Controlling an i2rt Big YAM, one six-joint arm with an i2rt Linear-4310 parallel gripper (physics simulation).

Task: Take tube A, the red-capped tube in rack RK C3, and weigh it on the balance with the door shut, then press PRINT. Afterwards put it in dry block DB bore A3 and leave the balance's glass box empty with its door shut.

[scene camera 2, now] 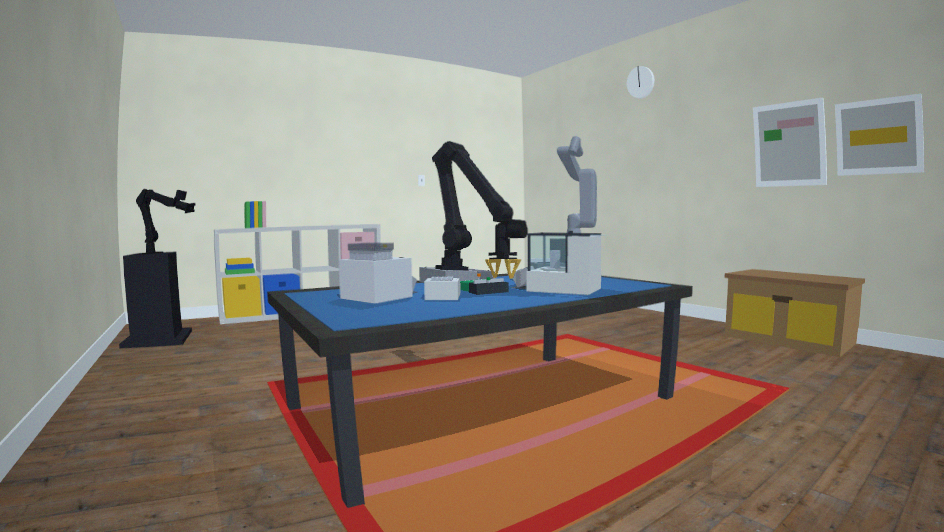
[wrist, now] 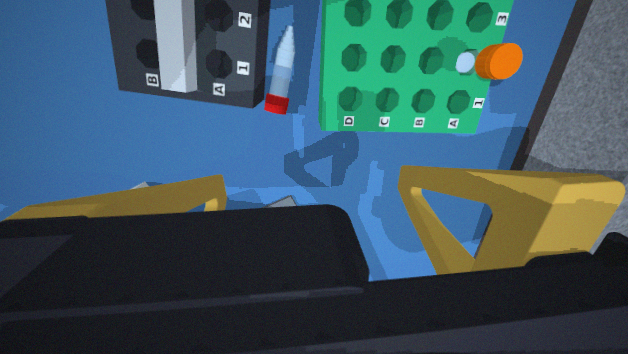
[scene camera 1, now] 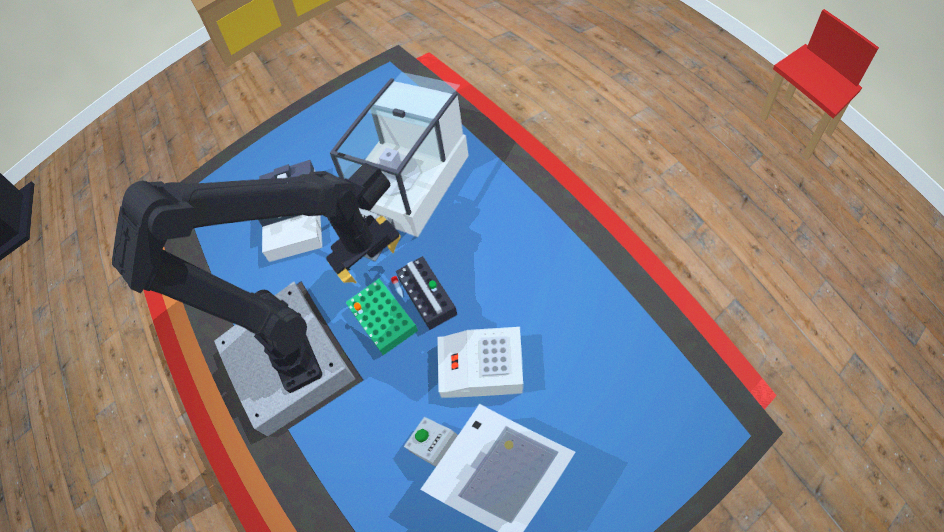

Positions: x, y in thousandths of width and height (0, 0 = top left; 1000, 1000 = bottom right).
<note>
The gripper (scene camera 1: 396, 501) is open and holds nothing. Also in view: a tube A (wrist: 440, 287). Further things: a balance door (scene camera 1: 438, 187), a green-button box (scene camera 1: 456, 830) and a white device with grey lid (scene camera 1: 525, 879).
The gripper shows as well in the wrist view (wrist: 501, 513). The white device with grey lid also shows in scene camera 2 (scene camera 2: 394, 516).
</note>
